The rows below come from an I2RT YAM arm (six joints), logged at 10 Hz.
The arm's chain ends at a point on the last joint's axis. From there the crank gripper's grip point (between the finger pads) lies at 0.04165 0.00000 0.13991 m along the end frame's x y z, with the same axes.
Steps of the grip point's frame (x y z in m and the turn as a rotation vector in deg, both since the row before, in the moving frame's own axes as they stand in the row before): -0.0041 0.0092 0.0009 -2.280 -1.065 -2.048; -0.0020 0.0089 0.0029 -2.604 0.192 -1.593; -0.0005 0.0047 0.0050 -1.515 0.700 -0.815; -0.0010 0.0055 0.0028 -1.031 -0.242 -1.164; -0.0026 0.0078 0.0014 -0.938 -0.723 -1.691; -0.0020 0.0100 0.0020 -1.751 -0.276 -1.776; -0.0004 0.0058 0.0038 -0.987 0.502 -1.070; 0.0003 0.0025 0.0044 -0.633 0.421 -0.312; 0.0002 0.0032 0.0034 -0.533 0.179 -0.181
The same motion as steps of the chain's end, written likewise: -0.0016 0.0051 0.0002 -2.280 -1.065 -2.048; -0.0025 0.0037 0.0032 -2.604 0.192 -1.593; -0.0022 0.0016 0.0056 -1.515 0.700 -0.815; -0.0004 0.0038 0.0026 -1.031 -0.242 -1.164; -0.0008 0.0067 0.0009 -0.938 -0.723 -1.691; -0.0014 0.0070 0.0018 -1.751 -0.276 -1.776; -0.0016 0.0042 0.0042 -0.987 0.502 -1.070; -0.0007 0.0012 0.0047 -0.633 0.421 -0.312; -0.0002 0.0020 0.0035 -0.533 0.179 -0.181
